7 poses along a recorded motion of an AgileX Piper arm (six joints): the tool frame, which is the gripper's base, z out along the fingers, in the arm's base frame.
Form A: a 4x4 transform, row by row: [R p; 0 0 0 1], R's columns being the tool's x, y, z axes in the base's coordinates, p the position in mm. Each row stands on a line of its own.
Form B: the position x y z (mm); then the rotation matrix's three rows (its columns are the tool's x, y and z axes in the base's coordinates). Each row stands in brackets. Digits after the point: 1 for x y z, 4 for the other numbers.
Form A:
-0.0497, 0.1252, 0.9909, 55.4
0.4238, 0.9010, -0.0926, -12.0
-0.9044, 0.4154, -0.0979, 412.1
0, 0, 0, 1
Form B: [55.4, -12.0, 412.1], [[-0.0497, 0.1252, 0.9909], [0.4238, 0.9010, -0.0926], [-0.9044, 0.4154, -0.0979]]
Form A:
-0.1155, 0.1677, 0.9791, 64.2
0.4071, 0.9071, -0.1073, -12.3
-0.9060, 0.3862, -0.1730, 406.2
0, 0, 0, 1
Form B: [64.2, -12.3, 406.2], [[-0.1155, 0.1677, 0.9791], [0.4071, 0.9071, -0.1073], [-0.9060, 0.3862, -0.1730]]
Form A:
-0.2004, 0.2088, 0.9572, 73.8
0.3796, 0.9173, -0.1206, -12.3
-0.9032, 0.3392, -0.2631, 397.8
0, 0, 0, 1
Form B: [73.8, -12.3, 397.8], [[-0.2004, 0.2088, 0.9572], [0.3796, 0.9173, -0.1206], [-0.9032, 0.3392, -0.2631]]
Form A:
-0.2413, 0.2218, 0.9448, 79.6
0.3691, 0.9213, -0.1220, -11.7
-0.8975, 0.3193, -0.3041, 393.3
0, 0, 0, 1
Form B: [79.6, -11.7, 393.3], [[-0.2413, 0.2218, 0.9448], [0.3691, 0.9213, -0.1220], [-0.8975, 0.3193, -0.3041]]
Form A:
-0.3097, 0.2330, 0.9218, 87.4
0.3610, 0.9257, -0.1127, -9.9
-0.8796, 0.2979, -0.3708, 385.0
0, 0, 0, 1
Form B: [87.4, -9.9, 385.0], [[-0.3097, 0.2330, 0.9218], [0.3610, 0.9257, -0.1127], [-0.8796, 0.2979, -0.3708]]
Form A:
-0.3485, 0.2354, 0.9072, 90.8
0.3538, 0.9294, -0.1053, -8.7
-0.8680, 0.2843, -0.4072, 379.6
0, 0, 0, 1
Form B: [90.8, -8.7, 379.6], [[-0.3485, 0.2354, 0.9072], [0.3538, 0.9294, -0.1053], [-0.8680, 0.2843, -0.4072]]
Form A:
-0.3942, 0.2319, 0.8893, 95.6
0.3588, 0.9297, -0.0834, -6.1
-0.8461, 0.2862, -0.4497, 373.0
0, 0, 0, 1
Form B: [95.6, -6.1, 373.0], [[-0.3942, 0.2319, 0.8893], [0.3588, 0.9297, -0.0834], [-0.8461, 0.2862, -0.4497]]
